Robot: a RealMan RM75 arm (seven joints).
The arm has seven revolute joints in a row. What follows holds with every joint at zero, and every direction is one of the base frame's.
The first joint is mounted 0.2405 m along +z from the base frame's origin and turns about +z.
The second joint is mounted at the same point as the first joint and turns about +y.
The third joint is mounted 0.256 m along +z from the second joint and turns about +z.
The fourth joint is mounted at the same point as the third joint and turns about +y.
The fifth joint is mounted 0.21 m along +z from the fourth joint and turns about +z.
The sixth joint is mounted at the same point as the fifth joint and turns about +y.
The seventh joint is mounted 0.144 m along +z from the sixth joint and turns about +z.
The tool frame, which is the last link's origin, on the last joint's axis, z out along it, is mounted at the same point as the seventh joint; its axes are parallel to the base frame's.
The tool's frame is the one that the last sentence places.
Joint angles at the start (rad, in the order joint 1, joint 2, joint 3, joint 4, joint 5, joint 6, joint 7): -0.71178 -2.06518 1.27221 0.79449 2.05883 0.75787 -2.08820
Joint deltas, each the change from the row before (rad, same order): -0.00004 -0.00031 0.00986 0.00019 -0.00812 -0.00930 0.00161; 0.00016 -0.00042 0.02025 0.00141 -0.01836 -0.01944 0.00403; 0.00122 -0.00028 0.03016 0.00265 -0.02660 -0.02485 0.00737; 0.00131 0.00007 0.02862 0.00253 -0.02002 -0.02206 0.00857; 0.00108 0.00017 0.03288 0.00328 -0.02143 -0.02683 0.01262; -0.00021 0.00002 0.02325 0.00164 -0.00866 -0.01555 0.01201
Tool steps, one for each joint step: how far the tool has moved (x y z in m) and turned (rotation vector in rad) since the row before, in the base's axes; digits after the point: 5 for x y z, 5 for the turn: 0.00132 0.00025 -0.00105 0.00330 -0.00059 -0.00431; 0.00296 0.00060 -0.00187 0.00786 -0.00238 -0.00952; 0.00398 0.00020 -0.00298 0.00783 -0.00235 -0.01456; 0.00312 -0.00014 -0.00292 0.00553 0.00380 -0.01547; 0.00363 -0.00005 -0.00321 0.00776 0.00756 -0.02038; 0.00227 -0.00046 -0.00281 0.00133 0.01330 -0.01867
